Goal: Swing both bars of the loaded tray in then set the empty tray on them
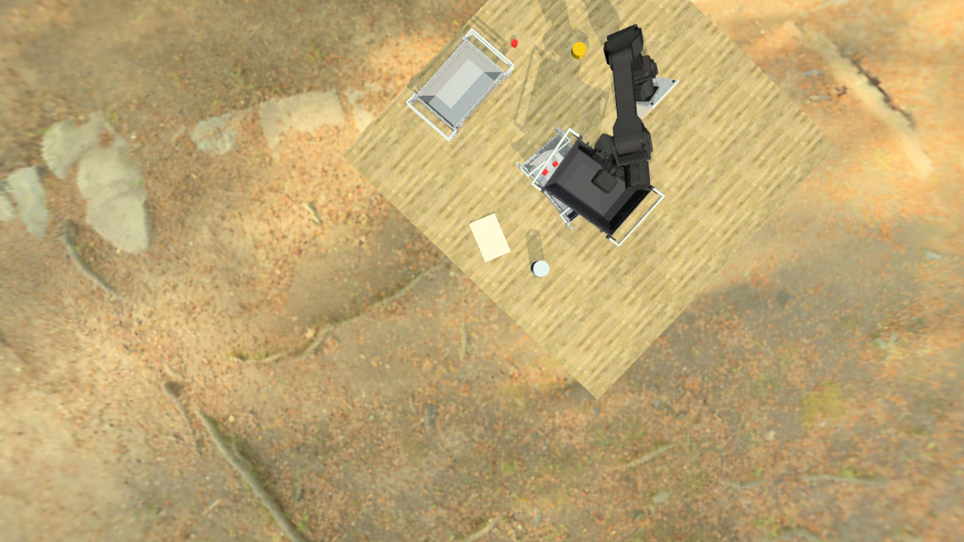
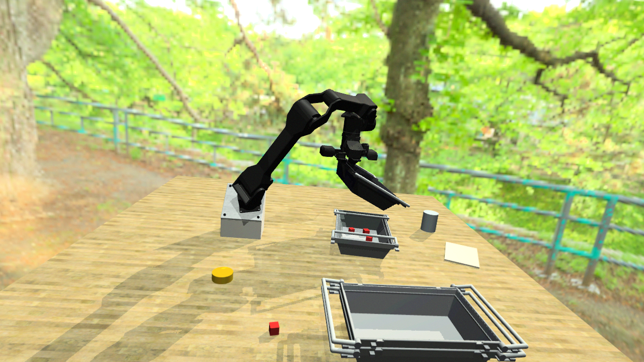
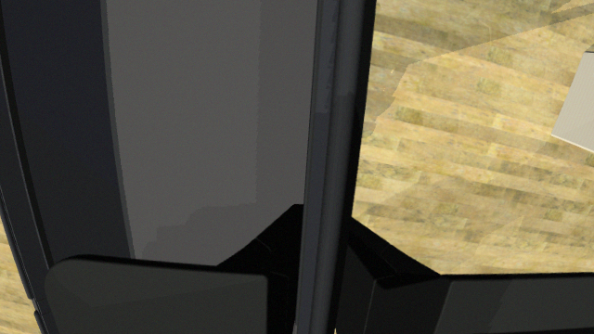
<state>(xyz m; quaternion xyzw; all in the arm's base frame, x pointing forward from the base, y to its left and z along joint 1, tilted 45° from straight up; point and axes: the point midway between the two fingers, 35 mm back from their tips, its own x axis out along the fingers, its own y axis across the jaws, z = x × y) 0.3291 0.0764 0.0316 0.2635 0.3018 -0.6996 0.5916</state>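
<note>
My gripper tip is now 8 cm short of the dark tray. Round my gripper tip: cream card 37 cm ahead, 18 cm to the right, 19 cm below; then grey cylinder 36 cm ahead, 2 cm to the left, 16 cm below; then yellow disc 37 cm behind, 31 cm to the right, 19 cm below.
</note>
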